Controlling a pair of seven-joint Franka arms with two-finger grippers.
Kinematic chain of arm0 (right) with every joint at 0, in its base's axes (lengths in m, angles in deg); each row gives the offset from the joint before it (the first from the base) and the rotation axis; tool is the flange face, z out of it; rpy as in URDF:
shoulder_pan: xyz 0 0 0.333 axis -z
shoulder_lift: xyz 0 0 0 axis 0.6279 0.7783 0
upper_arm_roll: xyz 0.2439 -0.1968 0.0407 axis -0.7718 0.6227 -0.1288
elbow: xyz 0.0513 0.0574 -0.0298 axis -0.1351 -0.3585 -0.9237
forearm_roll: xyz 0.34 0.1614 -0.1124 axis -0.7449 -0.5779 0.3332
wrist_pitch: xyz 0 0 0 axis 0.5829 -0.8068 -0.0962
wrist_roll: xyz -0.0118 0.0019 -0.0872 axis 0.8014 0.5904 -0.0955
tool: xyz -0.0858 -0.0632 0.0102 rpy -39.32 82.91 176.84
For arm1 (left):
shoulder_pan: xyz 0 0 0.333 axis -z
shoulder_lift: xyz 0 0 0 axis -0.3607 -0.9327 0
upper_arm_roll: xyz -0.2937 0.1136 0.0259 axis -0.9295 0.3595 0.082
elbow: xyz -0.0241 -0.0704 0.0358 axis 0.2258 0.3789 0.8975
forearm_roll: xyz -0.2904 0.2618 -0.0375 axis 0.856 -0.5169 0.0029
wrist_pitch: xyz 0 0 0 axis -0.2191 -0.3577 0.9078
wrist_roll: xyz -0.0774 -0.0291 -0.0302 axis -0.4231 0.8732 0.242
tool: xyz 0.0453 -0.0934 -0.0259 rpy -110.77 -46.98 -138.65
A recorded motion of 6 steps. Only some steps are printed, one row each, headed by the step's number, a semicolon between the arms.
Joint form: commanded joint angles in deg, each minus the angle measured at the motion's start. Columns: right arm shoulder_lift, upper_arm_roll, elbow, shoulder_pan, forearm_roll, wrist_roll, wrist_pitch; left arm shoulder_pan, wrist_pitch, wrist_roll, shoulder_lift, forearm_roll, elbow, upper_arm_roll.
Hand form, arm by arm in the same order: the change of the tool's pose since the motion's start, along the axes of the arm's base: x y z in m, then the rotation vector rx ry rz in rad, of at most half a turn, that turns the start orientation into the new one. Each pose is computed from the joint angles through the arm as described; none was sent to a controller.
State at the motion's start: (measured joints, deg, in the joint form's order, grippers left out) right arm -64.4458 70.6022 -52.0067 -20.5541 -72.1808 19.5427 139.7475; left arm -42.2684 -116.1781 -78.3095 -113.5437 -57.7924 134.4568 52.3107
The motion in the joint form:
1: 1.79 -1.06 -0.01 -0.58 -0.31 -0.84 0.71; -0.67 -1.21 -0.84 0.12 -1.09 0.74 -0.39
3: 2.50 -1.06 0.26 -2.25 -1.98 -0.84 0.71; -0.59 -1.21 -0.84 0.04 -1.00 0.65 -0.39
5: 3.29 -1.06 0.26 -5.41 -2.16 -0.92 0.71; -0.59 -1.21 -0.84 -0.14 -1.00 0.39 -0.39
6: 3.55 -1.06 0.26 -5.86 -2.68 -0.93 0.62; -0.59 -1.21 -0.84 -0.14 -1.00 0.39 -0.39
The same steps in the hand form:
1: 0.0024 0.0153 -0.0156 0.0145 0.0150 0.0084; -0.0028 0.0011 -0.0010 0.0066 -0.0120 -0.0261
3: 0.0071 0.0290 -0.0206 0.0296 0.0181 0.0118; -0.0023 0.0005 -0.0012 0.0057 -0.0122 -0.0259
5: 0.0130 0.0576 -0.0279 0.0341 0.0317 0.0626; -0.0010 0.0008 -0.0014 0.0054 -0.0138 -0.0255
6: 0.0131 0.0615 -0.0304 0.0396 0.0365 0.0622; -0.0010 0.0008 -0.0014 0.0054 -0.0138 -0.0255

